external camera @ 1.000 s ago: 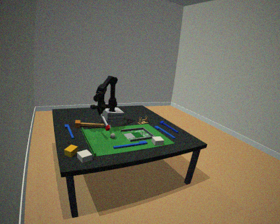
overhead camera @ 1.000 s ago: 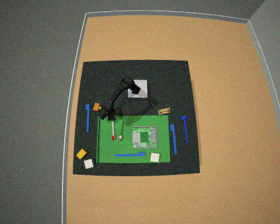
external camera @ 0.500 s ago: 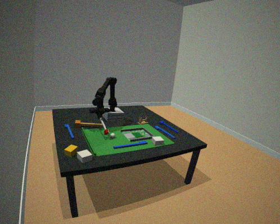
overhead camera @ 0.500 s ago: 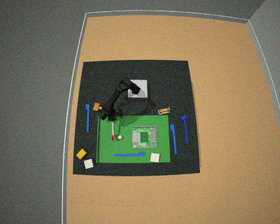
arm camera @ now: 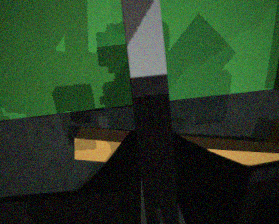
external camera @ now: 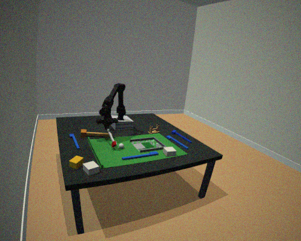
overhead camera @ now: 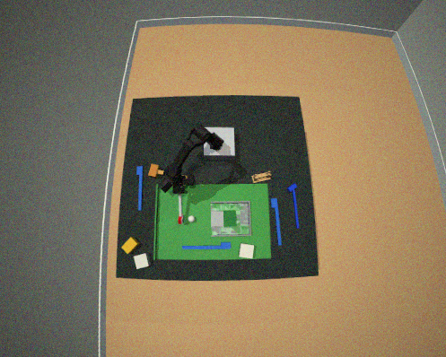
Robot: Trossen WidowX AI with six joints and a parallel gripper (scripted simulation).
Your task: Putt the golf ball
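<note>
My gripper tip is now 11 cm short of the red putter and 2 cm to the right of it. Also, from my gripper tip: yellow block: 43 cm ahead, 27 cm to the right, 6 cm below; then white golf ball: 21 cm ahead, 9 cm to the left, 6 cm below.
</note>
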